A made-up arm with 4 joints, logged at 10 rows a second.
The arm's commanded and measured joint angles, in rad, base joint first. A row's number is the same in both.
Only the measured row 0 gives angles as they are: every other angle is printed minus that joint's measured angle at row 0.
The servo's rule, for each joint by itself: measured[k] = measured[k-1] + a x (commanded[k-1-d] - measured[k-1]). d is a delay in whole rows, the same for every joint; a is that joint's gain. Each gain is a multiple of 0.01, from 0.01 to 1. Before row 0 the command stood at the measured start. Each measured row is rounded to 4 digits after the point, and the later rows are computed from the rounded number. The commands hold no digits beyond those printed.
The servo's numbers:
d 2
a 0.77 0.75 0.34 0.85
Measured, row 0: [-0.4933 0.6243 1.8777 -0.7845]
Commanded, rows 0 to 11: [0.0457 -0.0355 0.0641 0.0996]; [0.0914 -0.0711 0.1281 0.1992]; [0.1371 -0.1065 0.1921 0.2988]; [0.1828 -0.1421 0.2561 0.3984]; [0.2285 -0.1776 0.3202 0.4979]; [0.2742 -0.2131 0.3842 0.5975]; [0.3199 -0.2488 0.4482 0.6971]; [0.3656 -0.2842 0.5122 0.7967]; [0.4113 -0.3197 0.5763 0.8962]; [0.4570 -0.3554 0.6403 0.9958]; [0.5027 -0.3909 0.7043 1.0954]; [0.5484 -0.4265 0.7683 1.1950]
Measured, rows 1 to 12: [0.0000 0.0000 0.0000 0.0000]; [0.0000 0.0000 0.0000 0.0000]; [0.0352 -0.0266 0.0218 0.0847]; [0.0785 -0.0600 0.0579 0.1820]; [0.1236 -0.0949 0.1035 0.2813]; [0.1692 -0.1303 0.1554 0.3808]; [0.2149 -0.1658 0.2114 0.4803]; [0.2606 -0.2013 0.2702 0.5799]; [0.3063 -0.2369 0.3307 0.6795]; [0.3520 -0.2724 0.3924 0.7791]; [0.3977 -0.3079 0.4549 0.8786]; [0.4434 -0.3435 0.5179 0.9782]
